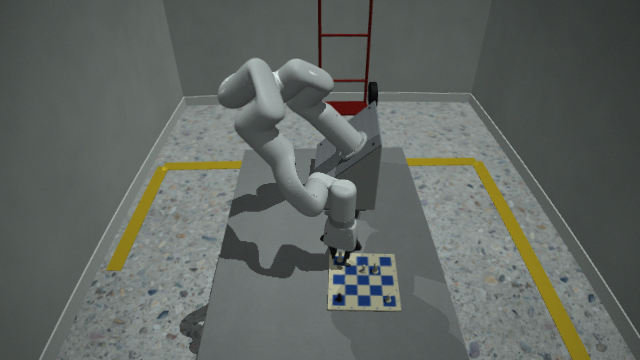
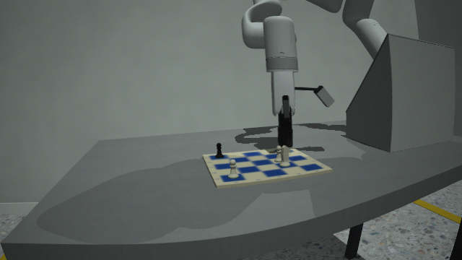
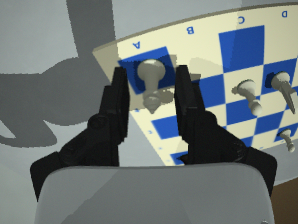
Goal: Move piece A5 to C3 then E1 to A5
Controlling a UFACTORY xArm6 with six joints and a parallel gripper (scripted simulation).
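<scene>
Now: hand 9 cm short of the chessboard, 6 cm to the right of it and 4 cm above it. Also, from my hand: tall pale piece (11 cm to the left, 6 cm ahead, 2 cm below); then black pawn (15 cm ahead, 2 cm to the right, 2 cm below).
</scene>
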